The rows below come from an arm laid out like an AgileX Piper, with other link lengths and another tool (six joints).
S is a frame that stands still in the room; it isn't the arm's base.
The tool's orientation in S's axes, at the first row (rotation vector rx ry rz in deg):
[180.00, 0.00, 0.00]
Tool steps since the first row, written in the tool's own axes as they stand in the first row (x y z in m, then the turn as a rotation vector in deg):
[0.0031, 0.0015, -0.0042, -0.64, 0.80, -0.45]
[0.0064, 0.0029, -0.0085, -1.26, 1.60, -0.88]
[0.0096, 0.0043, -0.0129, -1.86, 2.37, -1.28]
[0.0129, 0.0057, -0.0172, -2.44, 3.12, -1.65]
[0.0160, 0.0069, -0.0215, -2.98, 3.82, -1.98]
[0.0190, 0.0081, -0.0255, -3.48, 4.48, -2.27]
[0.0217, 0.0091, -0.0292, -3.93, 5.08, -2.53]
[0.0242, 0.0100, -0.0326, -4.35, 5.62, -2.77]
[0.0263, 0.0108, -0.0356, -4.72, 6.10, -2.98]
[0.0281, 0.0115, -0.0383, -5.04, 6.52, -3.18]
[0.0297, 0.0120, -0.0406, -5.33, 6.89, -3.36]
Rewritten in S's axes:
[0.0031, -0.0015, 0.0042, -0.64, -0.80, 0.45]
[0.0064, -0.0029, 0.0085, -1.26, -1.60, 0.88]
[0.0096, -0.0043, 0.0129, -1.86, -2.37, 1.28]
[0.0129, -0.0057, 0.0172, -2.44, -3.12, 1.65]
[0.0160, -0.0069, 0.0215, -2.98, -3.82, 1.98]
[0.0190, -0.0081, 0.0255, -3.48, -4.48, 2.27]
[0.0217, -0.0091, 0.0292, -3.93, -5.08, 2.53]
[0.0242, -0.0100, 0.0326, -4.35, -5.62, 2.77]
[0.0263, -0.0108, 0.0356, -4.72, -6.10, 2.98]
[0.0281, -0.0115, 0.0383, -5.04, -6.52, 3.18]
[0.0297, -0.0120, 0.0406, -5.33, -6.89, 3.36]

